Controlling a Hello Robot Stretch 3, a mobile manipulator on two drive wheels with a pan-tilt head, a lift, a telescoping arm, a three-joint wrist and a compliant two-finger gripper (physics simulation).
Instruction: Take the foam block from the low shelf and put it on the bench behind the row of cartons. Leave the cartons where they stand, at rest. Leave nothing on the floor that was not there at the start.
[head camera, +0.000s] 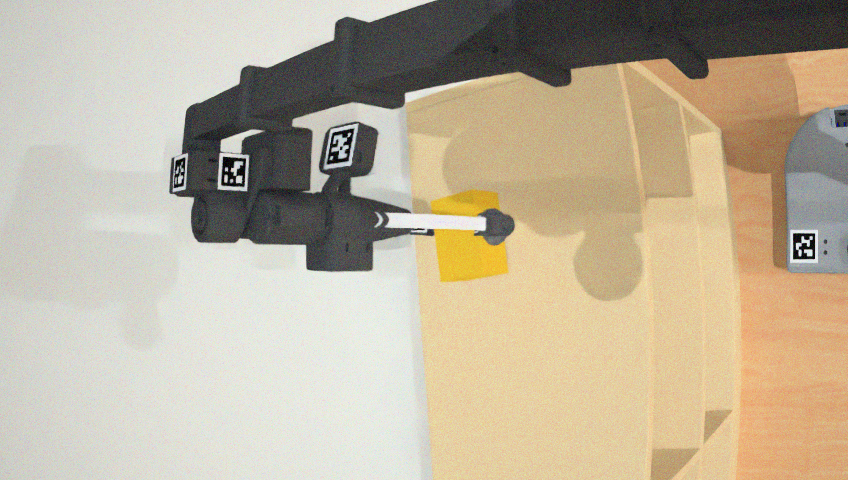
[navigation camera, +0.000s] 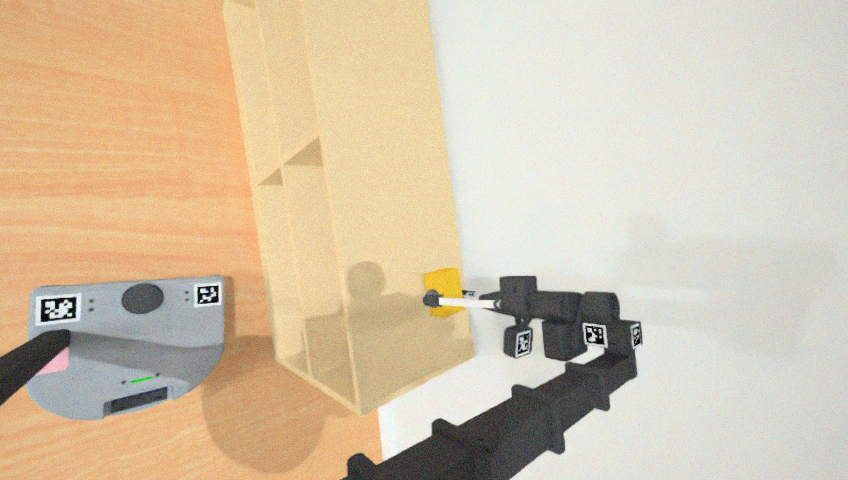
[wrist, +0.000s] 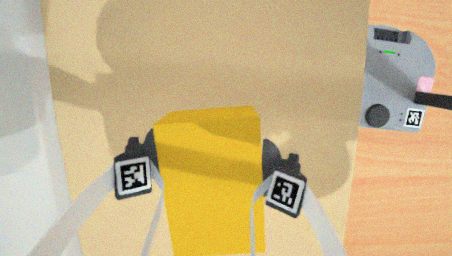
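Pixels of known places: gripper, fingertip midpoint: (head camera: 479, 226) (navigation camera: 439, 297); robot's base, origin of the base link: (navigation camera: 143, 297).
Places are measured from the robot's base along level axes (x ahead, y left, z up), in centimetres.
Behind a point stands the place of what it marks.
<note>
The yellow foam block (head camera: 470, 258) {x 1.5, y -46.3, z 75.6 cm} (navigation camera: 444, 280) {x 1.8, y -46.3, z 75.6 cm} (wrist: 215, 212) is between the two fingertips, over the pale wooden top board of the low shelf (head camera: 535, 368) {x 15.9, y -46.6, z 61.1 cm} (navigation camera: 380, 118) {x 40.4, y -42.1, z 61.1 cm} (wrist: 225, 50), near its wall-side edge. My gripper (head camera: 461, 228) {x -2.1, y -48.5, z 71.4 cm} (navigation camera: 450, 296) {x -2.1, y -48.5, z 71.4 cm} (wrist: 214, 151) {x -2.1, y -48.5, z 71.4 cm} is shut on the block, with one dark pad against each side in the wrist view. The block appears raised off the board; the gap beneath it is hard to judge. The cartons and the bench do not show in these views.
My grey wheeled base (head camera: 815, 178) {x -12.6, y -10.2, z 16.0 cm} (navigation camera: 184, 315) {x -5.0, y -8.0, z 16.0 cm} (wrist: 395, 85) stands on the wooden floor (head camera: 791, 368) {x 25.9, y -15.7, z 0.1 cm} (navigation camera: 119, 148) {x 42.0, y 4.7, z 0.1 cm} (wrist: 400, 200) beside the shelf unit's open front. My dark arm (head camera: 446, 47) {x -9.1, y -22.7, z 106.9 cm} (navigation camera: 493, 428) {x -8.4, y -22.4, z 105.8 cm} reaches across one end of the unit. A pale surface borders its back.
</note>
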